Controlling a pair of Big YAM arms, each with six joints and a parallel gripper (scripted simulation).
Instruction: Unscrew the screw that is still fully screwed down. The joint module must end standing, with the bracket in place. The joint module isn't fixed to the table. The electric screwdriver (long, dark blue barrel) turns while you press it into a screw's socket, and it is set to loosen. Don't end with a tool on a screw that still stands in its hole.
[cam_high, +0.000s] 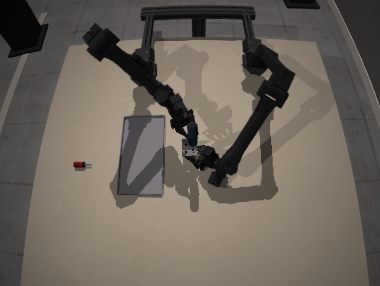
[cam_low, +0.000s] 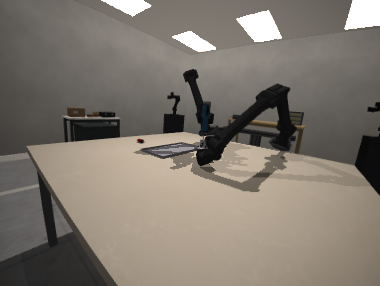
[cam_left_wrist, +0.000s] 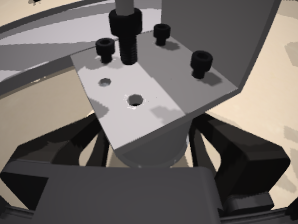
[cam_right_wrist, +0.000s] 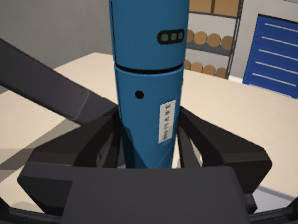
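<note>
The joint module lies 10 mm above my left hand. Also, from my left hand: grey bracket: 50 mm above; then flat grey tray: 240 mm to the right, 30 mm behind, 20 mm below; then red-handled tool: 550 mm to the right, 10 mm below.
</note>
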